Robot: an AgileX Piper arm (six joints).
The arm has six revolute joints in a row. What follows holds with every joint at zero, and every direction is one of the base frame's. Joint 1 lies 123 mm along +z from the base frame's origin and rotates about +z. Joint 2 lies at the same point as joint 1 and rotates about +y. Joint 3 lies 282.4 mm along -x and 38.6 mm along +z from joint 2 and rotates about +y. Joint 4 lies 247.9 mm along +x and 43.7 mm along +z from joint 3 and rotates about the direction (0.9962, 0, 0.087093). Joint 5 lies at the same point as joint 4 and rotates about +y. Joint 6 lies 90.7 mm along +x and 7.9 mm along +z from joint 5 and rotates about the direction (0.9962, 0, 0.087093). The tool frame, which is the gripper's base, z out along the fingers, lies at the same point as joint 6; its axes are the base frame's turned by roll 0, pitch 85.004 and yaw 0 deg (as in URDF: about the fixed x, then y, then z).
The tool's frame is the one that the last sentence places.
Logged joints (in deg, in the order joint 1, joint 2, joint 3, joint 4, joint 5, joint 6), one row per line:
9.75, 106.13, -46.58, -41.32, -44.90, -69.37
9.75, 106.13, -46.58, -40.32, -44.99, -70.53
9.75, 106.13, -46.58, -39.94, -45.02, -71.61
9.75, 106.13, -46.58, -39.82, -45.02, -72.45
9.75, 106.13, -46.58, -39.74, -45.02, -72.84
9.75, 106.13, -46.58, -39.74, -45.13, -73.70
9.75, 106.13, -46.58, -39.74, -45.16, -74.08
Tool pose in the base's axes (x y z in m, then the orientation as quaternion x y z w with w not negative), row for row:
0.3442, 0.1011, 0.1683, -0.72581, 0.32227, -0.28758, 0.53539
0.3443, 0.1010, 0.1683, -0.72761, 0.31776, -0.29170, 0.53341
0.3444, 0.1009, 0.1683, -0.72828, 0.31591, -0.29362, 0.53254
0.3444, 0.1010, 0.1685, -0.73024, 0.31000, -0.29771, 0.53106
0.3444, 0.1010, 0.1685, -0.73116, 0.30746, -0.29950, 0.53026
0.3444, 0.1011, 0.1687, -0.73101, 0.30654, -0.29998, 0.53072
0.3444, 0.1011, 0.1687, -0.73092, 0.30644, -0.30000, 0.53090
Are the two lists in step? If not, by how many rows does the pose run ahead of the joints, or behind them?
The pose runs 2 rows ahead of the joints: the pose in row i belongs to the joints in row i + 2.
